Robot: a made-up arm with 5 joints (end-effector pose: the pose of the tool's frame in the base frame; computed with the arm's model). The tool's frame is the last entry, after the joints. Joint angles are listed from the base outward.
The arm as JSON. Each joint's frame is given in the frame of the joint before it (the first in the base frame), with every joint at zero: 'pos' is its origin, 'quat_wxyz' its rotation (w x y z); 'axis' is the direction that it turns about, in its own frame. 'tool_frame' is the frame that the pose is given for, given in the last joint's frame.
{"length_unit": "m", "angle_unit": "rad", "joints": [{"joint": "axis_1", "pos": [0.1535, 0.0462, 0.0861], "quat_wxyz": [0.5, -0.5, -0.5, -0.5], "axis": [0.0, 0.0, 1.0]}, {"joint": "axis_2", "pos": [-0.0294, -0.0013, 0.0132], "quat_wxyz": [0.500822, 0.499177, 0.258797, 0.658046], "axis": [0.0, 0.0, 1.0]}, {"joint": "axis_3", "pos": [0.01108, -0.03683, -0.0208], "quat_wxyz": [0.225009, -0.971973, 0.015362, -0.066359], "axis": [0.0, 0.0, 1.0]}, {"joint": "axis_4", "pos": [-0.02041, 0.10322, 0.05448], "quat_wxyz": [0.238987, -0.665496, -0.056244, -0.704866], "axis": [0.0, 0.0, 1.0]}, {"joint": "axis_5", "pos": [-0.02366, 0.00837, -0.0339], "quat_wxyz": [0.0, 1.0, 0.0, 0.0], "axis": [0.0, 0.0, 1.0]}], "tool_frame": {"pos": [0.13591, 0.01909, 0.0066], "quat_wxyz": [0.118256, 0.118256, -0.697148, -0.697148]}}
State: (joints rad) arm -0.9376 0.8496 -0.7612 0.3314 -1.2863
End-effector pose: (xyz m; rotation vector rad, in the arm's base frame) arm 0.1930 0.0404 0.0719 2.7502 -0.1757 1.1037
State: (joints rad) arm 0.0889 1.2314 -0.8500 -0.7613 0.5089
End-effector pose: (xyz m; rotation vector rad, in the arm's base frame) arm 0.3378 0.0963 -0.1337 -0.8389 -0.4358 -2.5831
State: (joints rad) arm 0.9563 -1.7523 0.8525 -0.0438 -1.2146
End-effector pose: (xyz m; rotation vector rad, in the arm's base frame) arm 0.1157 -0.0002 0.0199 -1.1186 -2.3744 0.1820
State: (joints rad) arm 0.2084 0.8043 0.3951 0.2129 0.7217
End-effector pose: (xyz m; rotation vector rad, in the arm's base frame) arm 0.1496 -0.1214 -0.0980 1.2183 -0.2031 1.4381
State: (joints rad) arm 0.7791 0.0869 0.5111 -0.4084 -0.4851
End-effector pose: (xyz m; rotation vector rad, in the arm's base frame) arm -0.0005 -0.0055 -0.0478 1.1274 -0.7356 0.3329
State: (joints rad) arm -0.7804 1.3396 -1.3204 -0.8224 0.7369
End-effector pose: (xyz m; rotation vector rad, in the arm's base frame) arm 0.3878 0.2115 0.0556 0.4922 -0.6519 -2.1647
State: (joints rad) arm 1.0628 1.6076 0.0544 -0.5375 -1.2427
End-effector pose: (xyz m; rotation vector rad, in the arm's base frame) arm 0.0158 0.0060 0.0321 2.6327 0.5482 -0.5464
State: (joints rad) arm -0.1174 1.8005 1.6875 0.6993 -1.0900
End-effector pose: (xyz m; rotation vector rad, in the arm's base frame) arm 0.1775 0.1002 0.0403 1.7928 -1.9764 0.0953
